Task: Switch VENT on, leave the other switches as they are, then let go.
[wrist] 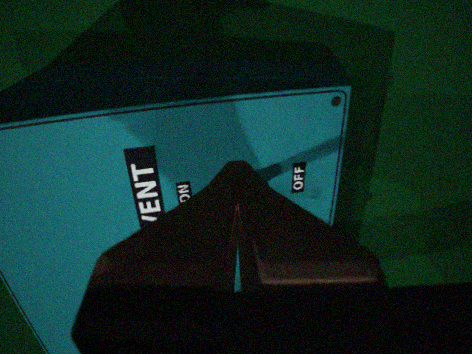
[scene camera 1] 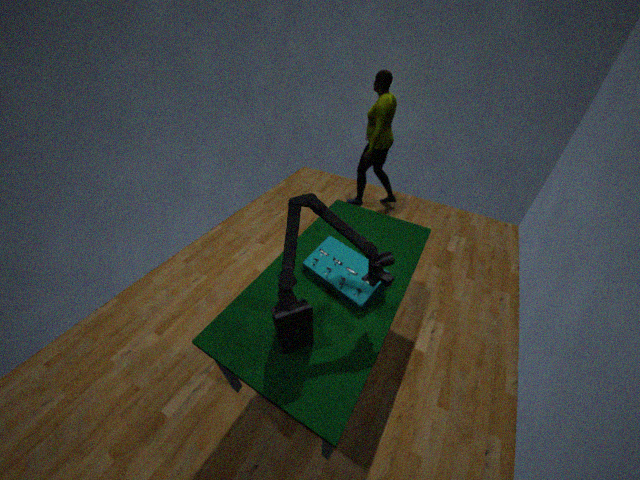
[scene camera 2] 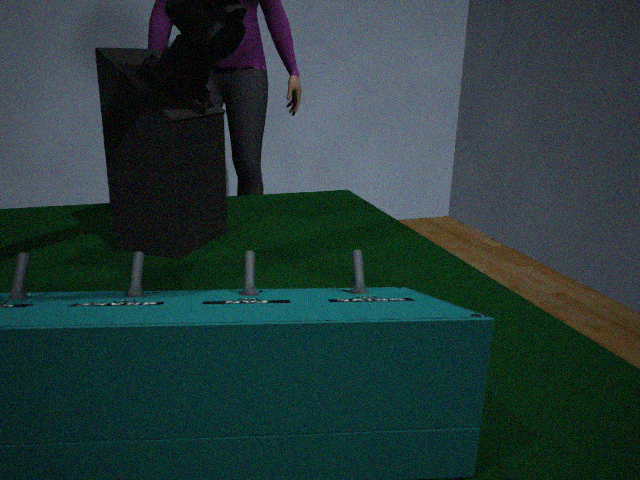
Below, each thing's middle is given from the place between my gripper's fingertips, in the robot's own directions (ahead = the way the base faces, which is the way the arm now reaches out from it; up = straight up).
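You'd find the teal switch box (scene camera 2: 388, 375) 13 cm below my hand, and it's 7 cm ahead of the hand and 26 cm to the left of it.
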